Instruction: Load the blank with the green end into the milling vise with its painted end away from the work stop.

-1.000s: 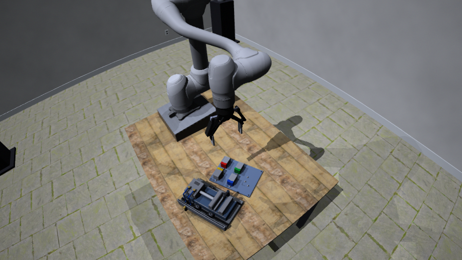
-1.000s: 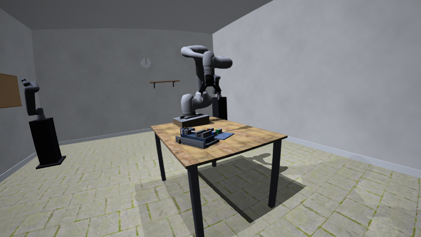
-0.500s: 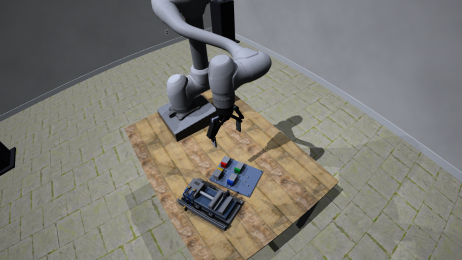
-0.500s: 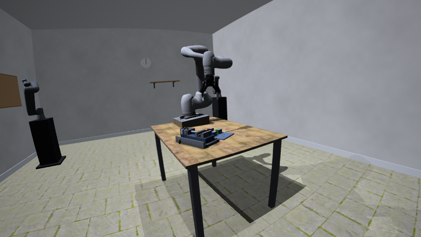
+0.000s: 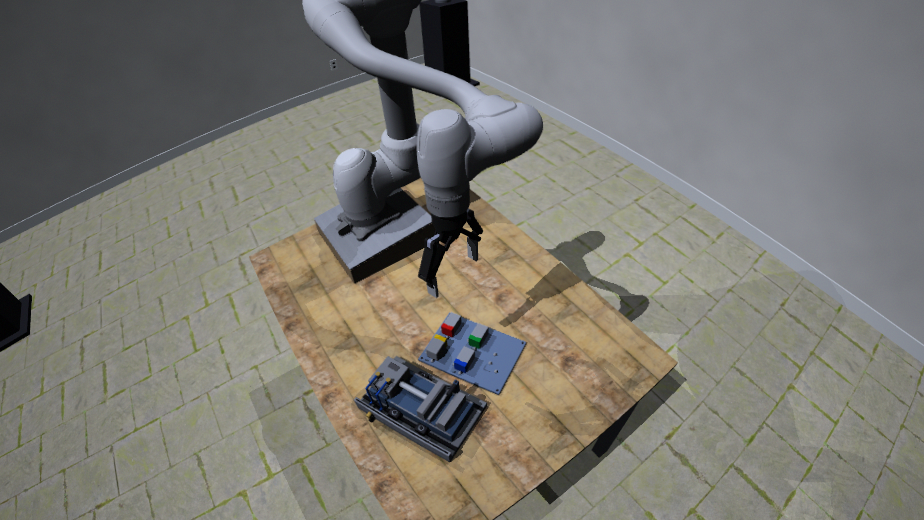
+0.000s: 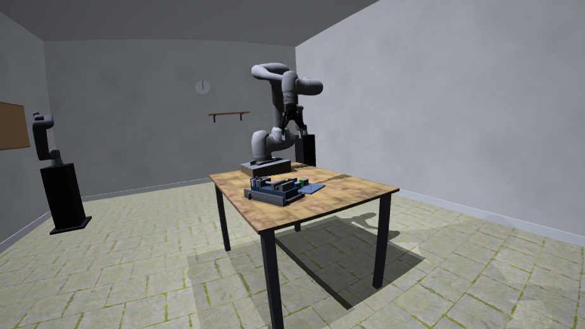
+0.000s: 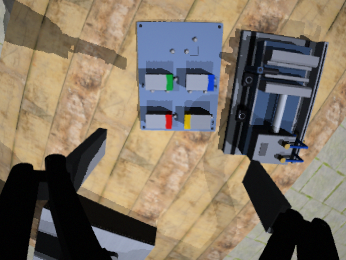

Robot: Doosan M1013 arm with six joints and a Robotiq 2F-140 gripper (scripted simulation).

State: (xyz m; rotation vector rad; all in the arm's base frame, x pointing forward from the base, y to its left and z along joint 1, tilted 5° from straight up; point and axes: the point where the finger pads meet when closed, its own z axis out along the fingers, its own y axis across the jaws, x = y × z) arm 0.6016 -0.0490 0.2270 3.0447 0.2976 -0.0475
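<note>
Right now my hand is 290 mm above the red-ended blank, 60 mm past it and 20 mm to the right of it. The rest, counted from my hand: yellow-ended blank (290 mm below, 60 mm to the right, 30 mm behind); then blue-ended blank (290 mm below, 60 mm ahead, 30 mm to the right); then work stop rod (230 mm below, 140 mm ahead, 130 mm to the right).
</note>
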